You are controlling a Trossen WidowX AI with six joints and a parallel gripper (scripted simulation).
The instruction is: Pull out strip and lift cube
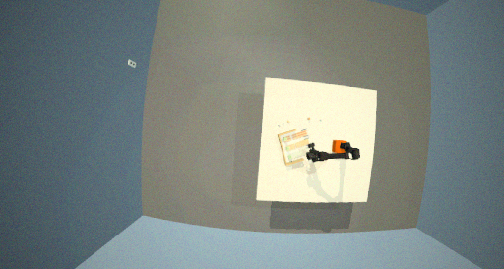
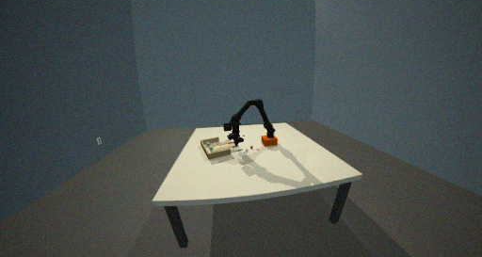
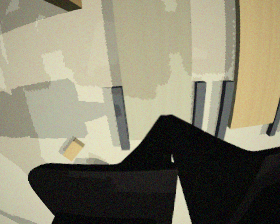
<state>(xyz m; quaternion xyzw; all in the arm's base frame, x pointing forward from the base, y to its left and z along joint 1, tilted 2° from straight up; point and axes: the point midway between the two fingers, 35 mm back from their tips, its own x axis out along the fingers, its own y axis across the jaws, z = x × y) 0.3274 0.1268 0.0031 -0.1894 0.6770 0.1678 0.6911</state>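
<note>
Right now the red cube is 14 cm behind my gripper tip, 1 cm to the right of it and 2 cm below it. Round my gripper tip: strip: 8 cm ahead, 5 cm to the left, 3 cm below.
</note>
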